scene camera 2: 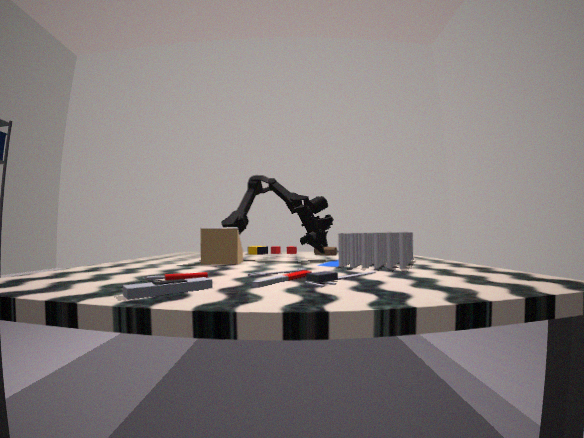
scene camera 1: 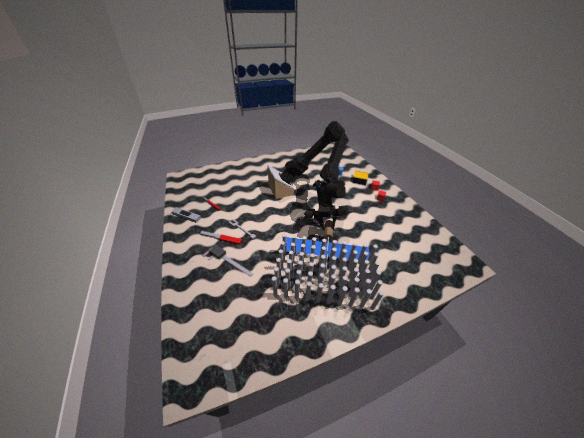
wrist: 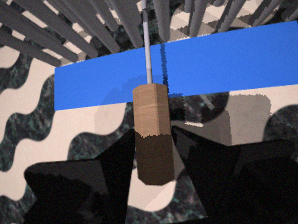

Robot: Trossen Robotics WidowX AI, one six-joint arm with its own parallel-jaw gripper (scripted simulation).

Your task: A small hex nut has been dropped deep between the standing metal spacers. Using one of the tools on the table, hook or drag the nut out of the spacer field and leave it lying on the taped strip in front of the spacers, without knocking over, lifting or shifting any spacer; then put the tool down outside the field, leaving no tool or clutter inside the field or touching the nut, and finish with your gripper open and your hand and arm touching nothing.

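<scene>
Scene camera 2 gives me my gripper (scene camera 2: 325,251). In the wrist view I can see a blue taped strip (wrist: 250,58), and my gripper shows there as well (wrist: 153,131).
</scene>
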